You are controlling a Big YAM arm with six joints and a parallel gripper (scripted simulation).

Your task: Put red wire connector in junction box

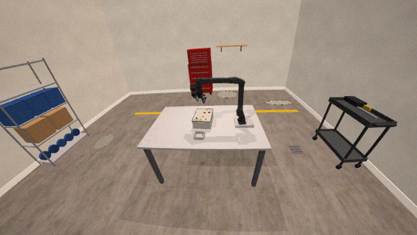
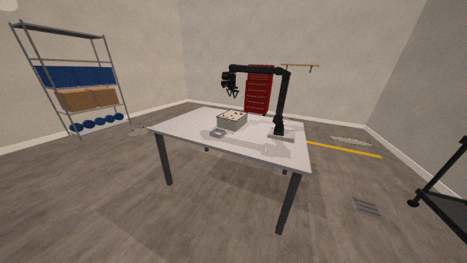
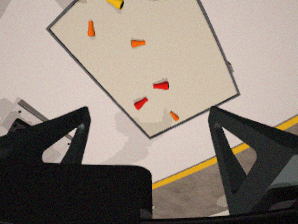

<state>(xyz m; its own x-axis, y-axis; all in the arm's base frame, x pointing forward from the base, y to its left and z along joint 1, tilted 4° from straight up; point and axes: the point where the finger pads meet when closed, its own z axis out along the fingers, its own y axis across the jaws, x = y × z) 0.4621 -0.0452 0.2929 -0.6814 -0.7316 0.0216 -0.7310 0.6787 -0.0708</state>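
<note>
Right now the red wire connector is 18 cm below my hand, 7 cm ahead of it and 5 cm to the left of it. From my hand the other things lie so: tool case (22 cm below, 2 cm to the right, 1 cm behind); then yellow connector (18 cm below, 8 cm to the left, 1 cm ahead).
</note>
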